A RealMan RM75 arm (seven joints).
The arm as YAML. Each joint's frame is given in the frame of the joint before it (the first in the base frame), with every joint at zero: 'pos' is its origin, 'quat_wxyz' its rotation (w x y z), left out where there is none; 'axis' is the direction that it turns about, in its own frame. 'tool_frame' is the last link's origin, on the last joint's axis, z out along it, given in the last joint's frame.
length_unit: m
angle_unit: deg
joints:
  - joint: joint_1
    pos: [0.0, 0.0, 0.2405]
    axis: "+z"
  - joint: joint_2
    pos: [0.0, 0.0, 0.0]
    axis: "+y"
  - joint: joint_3
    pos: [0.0, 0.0, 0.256]
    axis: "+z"
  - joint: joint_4
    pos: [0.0, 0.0, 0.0]
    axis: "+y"
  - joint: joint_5
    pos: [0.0, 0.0, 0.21]
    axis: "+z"
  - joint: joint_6
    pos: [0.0, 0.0, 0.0]
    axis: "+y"
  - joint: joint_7
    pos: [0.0, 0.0, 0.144]
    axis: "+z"
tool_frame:
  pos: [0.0, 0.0, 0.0]
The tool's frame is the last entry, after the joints.
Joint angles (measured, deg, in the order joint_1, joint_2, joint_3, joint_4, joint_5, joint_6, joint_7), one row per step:
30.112, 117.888, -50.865, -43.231, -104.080, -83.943, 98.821
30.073, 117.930, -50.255, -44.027, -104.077, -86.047, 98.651
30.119, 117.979, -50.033, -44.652, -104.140, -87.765, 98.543
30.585, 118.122, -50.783, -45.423, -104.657, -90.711, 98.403
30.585, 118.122, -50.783, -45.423, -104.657, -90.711, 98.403
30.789, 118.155, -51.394, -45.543, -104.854, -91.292, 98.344
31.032, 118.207, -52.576, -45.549, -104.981, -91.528, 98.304
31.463, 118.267, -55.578, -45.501, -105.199, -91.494, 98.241
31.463, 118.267, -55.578, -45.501, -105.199, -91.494, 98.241
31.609, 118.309, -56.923, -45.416, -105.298, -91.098, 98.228
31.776, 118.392, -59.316, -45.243, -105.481, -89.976, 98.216
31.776, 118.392, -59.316, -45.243, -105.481, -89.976, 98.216
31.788, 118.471, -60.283, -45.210, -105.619, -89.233, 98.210
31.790, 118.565, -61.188, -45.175, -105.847, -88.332, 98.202
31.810, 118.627, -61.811, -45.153, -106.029, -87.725, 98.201
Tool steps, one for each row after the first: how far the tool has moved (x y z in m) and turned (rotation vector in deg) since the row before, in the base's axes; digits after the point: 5 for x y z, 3 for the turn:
-0.00359, -0.00275, 0.00313, -0.571, 0.726, 1.499
-0.00348, -0.00248, 0.00154, -0.745, 0.426, 1.388
-0.00802, -0.00521, -0.00221, -2.588, 0.017, 3.012
0.00000, 0.00000, 0.00000, 0.000, 0.000, 0.000
-0.00242, -0.00136, -0.00194, -0.915, -0.287, 0.917
-0.00277, -0.00136, -0.00379, -1.138, -0.539, 0.954
-0.00485, -0.00288, -0.00904, -2.354, -1.530, 1.847
0.00000, 0.00000, 0.00000, 0.000, 0.000, 0.000
-0.00134, -0.00085, -0.00426, -0.790, -0.784, 0.547
-0.00130, -0.00113, -0.00765, -1.066, -1.532, 0.689
0.00000, 0.00000, 0.00000, 0.000, 0.000, 0.000
-0.00003, -0.00014, -0.00335, -0.201, -0.745, 0.142
0.00037, 0.00015, -0.00336, -0.053, -0.839, 0.053
0.00020, 0.00011, -0.00230, -0.051, -0.599, 0.068

